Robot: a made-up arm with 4 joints.
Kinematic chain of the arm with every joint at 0, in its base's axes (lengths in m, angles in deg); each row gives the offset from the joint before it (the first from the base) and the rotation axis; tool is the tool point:
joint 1: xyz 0 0 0.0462 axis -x
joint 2: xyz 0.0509 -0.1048 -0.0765 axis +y
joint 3: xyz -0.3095 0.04 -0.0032 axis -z
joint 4: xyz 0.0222 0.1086 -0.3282 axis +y
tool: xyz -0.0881 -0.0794 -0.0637
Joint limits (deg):
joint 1: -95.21..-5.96
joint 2: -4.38..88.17
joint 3: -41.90..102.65
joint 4: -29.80..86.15
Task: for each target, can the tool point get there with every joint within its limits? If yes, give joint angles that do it. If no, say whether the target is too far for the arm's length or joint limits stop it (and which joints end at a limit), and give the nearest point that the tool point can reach.
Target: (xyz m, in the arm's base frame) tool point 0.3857 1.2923 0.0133
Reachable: no: too far | nearest point -0.1915 0.5289 0.0327 | short by 0.957 m
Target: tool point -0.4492 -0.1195 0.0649
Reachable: yes | joints -71.46 72.48 24.31 -16.92
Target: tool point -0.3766 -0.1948 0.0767
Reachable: yes | joints -83.26 77.37 35.56 22.08
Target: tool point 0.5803 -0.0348 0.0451
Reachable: no: joint limits stop it (at a limit: joint 2, joint 3, joint 4) | nearest point -0.2054 -0.1877 0.0403 | short by 0.800 m
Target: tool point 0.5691 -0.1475 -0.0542
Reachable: no: joint limits stop it (at a limit: joint 1, joint 2, joint 3, joint 4) | nearest point -0.2054 -0.1831 0.0043 | short by 0.778 m
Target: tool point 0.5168 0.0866 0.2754
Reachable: no: joint limits stop it (at a limit: joint 1, joint 2, joint 4) | nearest point -0.2063 -0.0323 0.2598 | short by 0.733 m
